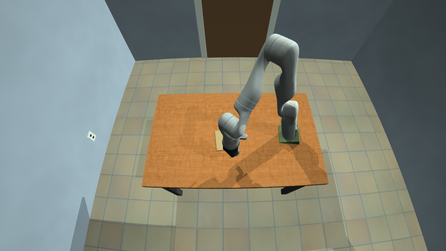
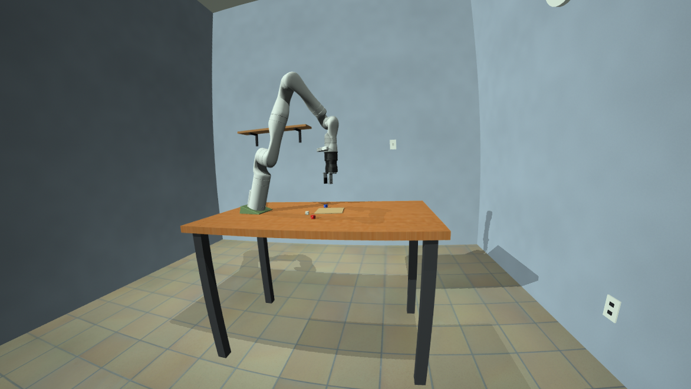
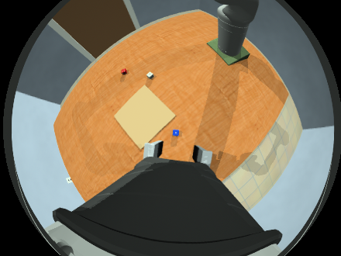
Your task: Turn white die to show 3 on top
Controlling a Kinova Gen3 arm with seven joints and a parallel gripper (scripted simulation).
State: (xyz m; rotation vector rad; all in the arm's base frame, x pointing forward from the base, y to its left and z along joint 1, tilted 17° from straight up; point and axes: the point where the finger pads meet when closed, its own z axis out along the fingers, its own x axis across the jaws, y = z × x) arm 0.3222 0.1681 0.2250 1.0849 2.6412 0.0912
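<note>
My hand is 22 cm to the left of the white die, 14 cm above it and 6 cm past it. The rest, counted from my hand: blue die 14 cm below, 3 cm to the right, 1 cm behind; then red die 31 cm to the right, 14 cm below; then tan mat 15 cm below, 13 cm to the right, 4 cm ahead.
</note>
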